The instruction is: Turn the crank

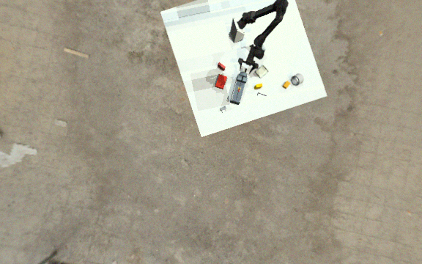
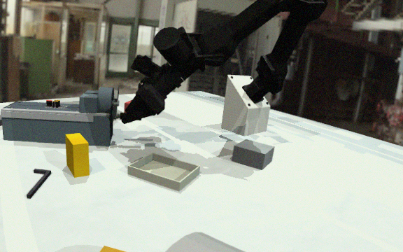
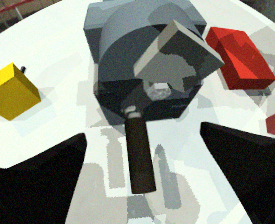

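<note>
Now: gripper tip 1 cm past the dark crank handle and 1 cm to the right of it. From my gripper tip the other things lie so: red pointer: 13 cm ahead, 13 cm to the right, 2 cm above; shallow grey tray: 5 cm ahead, 18 cm to the left, 6 cm below; yellow block: 17 cm ahead, 7 cm to the left, 3 cm below.
</note>
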